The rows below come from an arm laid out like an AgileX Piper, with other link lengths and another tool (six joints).
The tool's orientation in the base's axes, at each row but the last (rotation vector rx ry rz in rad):
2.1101, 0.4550, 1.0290
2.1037, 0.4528, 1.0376
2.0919, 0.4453, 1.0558
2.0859, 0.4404, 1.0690
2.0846, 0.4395, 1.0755
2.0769, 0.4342, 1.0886
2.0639, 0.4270, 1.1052
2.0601, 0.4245, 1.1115
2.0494, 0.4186, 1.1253
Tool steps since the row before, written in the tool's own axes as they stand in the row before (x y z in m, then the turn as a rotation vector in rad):
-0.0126, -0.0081, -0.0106, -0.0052, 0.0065, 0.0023
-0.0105, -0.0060, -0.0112, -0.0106, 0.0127, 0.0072
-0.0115, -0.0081, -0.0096, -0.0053, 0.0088, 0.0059
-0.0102, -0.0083, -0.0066, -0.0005, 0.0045, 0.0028
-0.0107, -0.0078, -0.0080, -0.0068, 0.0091, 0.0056
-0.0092, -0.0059, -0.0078, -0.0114, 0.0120, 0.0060
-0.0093, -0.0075, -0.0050, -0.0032, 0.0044, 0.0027
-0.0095, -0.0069, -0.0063, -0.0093, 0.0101, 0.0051
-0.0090, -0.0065, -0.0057, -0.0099, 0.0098, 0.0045
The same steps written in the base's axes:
-0.0161, 0.0029, -0.0083, -0.0014, -0.0084, 0.0011
-0.0152, 0.0030, -0.0055, -0.0009, -0.0180, 0.0009
-0.0144, 0.0031, -0.0085, 0.0013, -0.0117, 0.0014
-0.0111, 0.0026, -0.0093, 0.0018, -0.0046, 0.0020
-0.0125, 0.0026, -0.0087, 0.0002, -0.0126, 0.0009
-0.0115, 0.0021, -0.0067, -0.0023, -0.0175, 0.0003
-0.0090, 0.0018, -0.0091, 0.0001, -0.0061, 0.0005
-0.0102, 0.0019, -0.0084, -0.0017, -0.0145, 0.0004
-0.0093, 0.0016, -0.0081, -0.0025, -0.0144, 0.0000

